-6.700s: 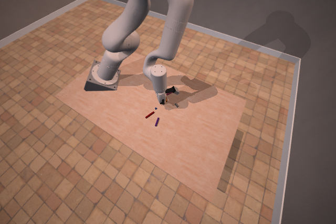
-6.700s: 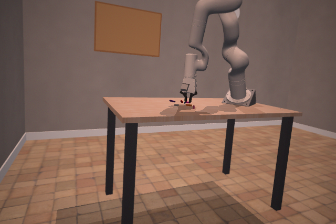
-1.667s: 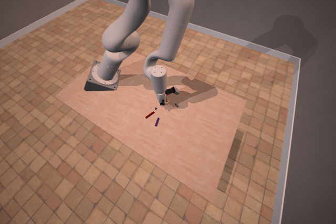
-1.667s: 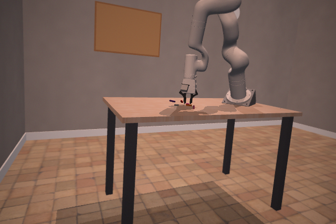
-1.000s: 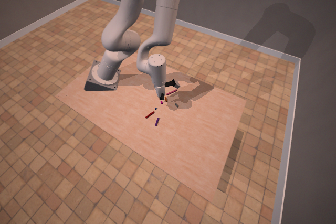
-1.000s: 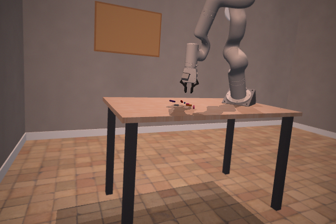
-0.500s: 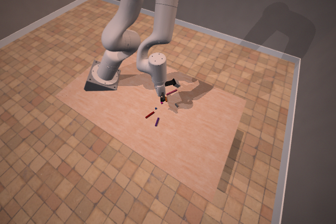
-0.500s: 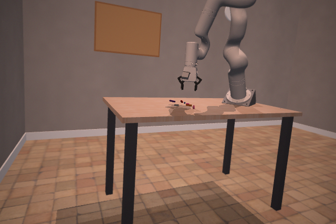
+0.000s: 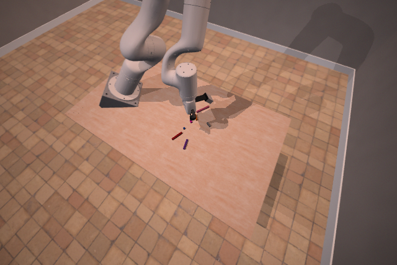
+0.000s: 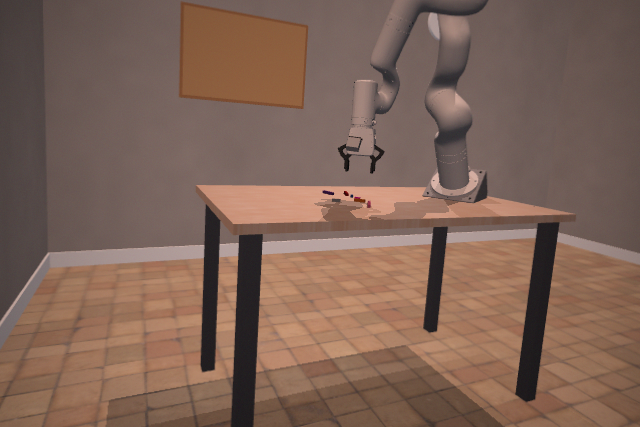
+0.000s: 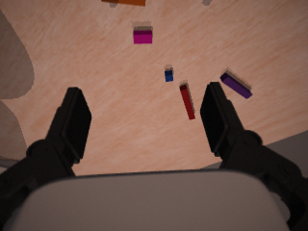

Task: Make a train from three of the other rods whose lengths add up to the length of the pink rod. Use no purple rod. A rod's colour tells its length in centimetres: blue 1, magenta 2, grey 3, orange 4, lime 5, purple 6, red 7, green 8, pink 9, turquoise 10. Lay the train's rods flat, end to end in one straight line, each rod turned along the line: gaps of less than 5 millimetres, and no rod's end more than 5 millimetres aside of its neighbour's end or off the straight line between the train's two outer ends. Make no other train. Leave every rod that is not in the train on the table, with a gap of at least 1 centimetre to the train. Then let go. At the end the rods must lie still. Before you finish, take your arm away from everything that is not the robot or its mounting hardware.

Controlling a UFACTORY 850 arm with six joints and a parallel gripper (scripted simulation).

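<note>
The grey rod lies 100 mm ahead of my hand, 50 mm to the left of it and 110 mm below it. The rest, counted from my hand: blue rod: 60 mm to the right, 110 mm below; magenta rod: 110 mm below; orange rod: 40 mm to the left, 110 mm below.
</note>
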